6 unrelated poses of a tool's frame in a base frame.
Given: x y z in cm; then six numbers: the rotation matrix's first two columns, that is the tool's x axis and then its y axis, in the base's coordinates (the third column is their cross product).
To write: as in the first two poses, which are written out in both.
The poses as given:
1: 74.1, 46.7, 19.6, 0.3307, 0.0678, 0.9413, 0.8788, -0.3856, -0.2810
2: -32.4, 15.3, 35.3, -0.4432, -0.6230, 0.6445, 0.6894, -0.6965, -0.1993
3: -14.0, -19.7, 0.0, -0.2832, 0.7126, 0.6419, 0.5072, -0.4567, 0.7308
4: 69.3, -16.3, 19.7, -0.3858, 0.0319, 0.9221, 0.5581, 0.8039, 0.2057
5: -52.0, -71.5, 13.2, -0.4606, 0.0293, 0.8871, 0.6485, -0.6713, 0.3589
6: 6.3, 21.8, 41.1, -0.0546, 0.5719, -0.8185, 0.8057, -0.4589, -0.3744
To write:
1: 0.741, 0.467, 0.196, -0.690, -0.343, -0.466, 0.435
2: -0.324, 0.153, 0.353, -0.359, -0.046, -0.848, 0.387
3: -0.140, -0.197, 0.000, 0.593, 0.514, 0.614, 0.084
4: 0.693, -0.163, 0.197, -0.186, -0.793, -0.252, 0.522
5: -0.520, -0.715, 0.132, -0.480, -0.353, -0.778, 0.199
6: 0.063, 0.218, 0.411, 0.678, 0.508, -0.519, 0.113
